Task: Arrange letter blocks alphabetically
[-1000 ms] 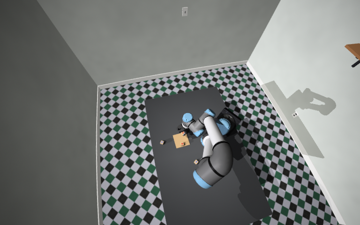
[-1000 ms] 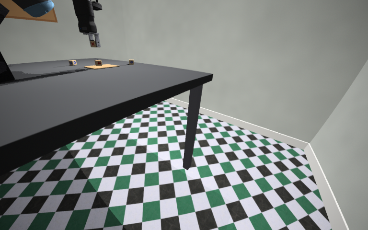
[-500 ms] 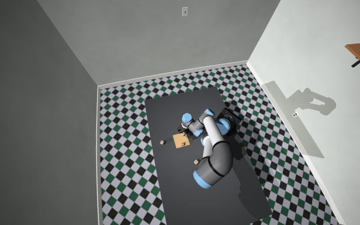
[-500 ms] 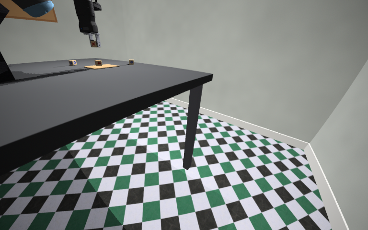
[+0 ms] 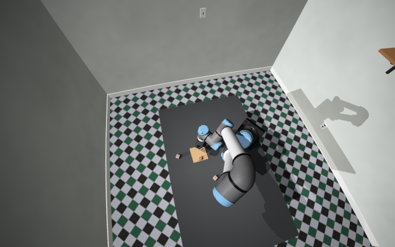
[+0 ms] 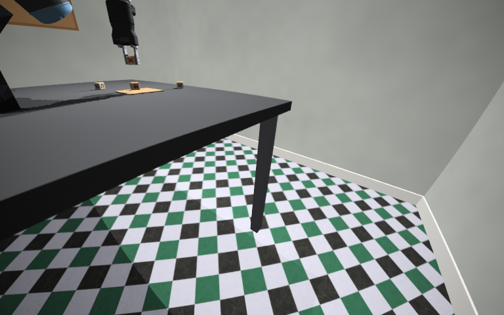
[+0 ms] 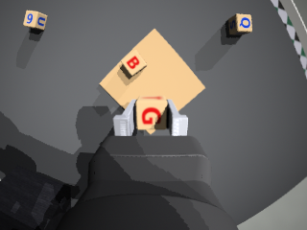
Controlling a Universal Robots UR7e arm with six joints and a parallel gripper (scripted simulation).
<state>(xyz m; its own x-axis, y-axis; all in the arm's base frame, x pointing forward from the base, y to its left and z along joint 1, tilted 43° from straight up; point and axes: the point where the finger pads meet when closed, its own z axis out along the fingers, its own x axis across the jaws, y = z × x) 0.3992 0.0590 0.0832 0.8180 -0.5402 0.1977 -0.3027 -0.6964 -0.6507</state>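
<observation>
My hand is 120 mm above the mat and 20 mm to the right of it. The rest, counted from my hand: G block: right at my hand.
</observation>
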